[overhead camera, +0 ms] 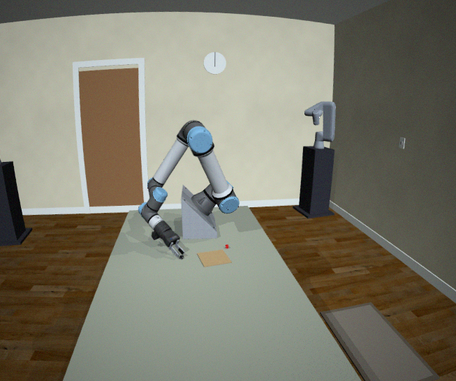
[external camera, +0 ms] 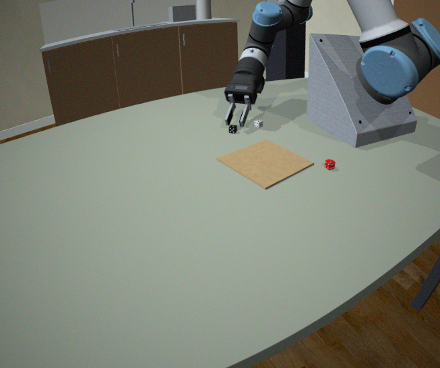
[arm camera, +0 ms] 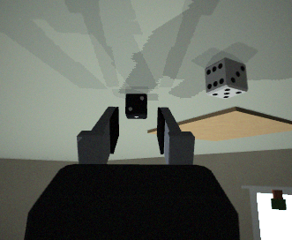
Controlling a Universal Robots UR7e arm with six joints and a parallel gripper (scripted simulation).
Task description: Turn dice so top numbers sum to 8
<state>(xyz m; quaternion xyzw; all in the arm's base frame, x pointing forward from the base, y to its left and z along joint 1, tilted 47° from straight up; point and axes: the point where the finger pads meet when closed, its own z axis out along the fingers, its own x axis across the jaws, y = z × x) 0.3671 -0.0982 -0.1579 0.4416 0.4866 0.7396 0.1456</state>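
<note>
The white die lies 50 mm behind my hand, 20 mm to the left of it and 20 mm below it. Also, from my hand: tan mat: 170 mm to the left, 50 mm ahead, 30 mm below; then red die: 260 mm to the left, 40 mm behind, 20 mm below.
</note>
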